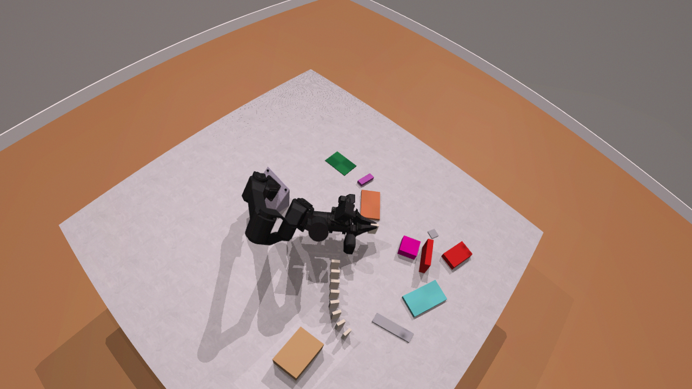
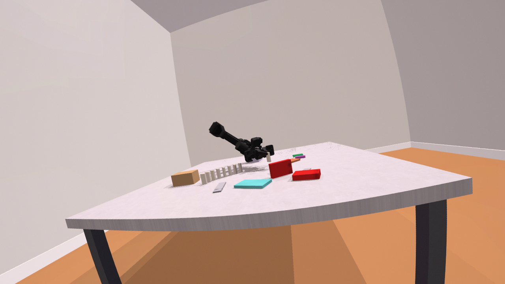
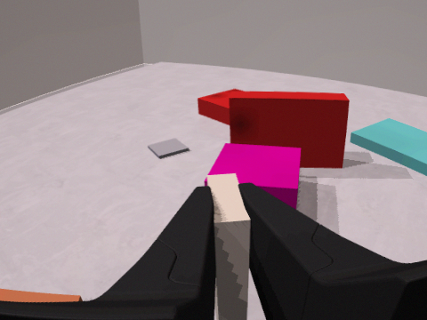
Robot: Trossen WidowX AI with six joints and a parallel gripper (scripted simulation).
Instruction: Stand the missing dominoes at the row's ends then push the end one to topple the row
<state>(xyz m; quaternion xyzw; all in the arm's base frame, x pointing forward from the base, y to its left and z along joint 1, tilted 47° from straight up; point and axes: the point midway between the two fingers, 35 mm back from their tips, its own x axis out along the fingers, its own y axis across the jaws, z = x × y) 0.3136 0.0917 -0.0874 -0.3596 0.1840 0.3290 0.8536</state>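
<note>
The magenta cube lies 110 mm ahead of my gripper tip, 70 mm below it and 60 mm to the left of it. Round my gripper tip: orange slab: 90 mm to the left, 90 mm behind, 80 mm below; then cyan slab: 260 mm ahead, 80 mm below, 40 mm to the right; then small grey cube: 180 mm to the left, 140 mm ahead, 80 mm below.
</note>
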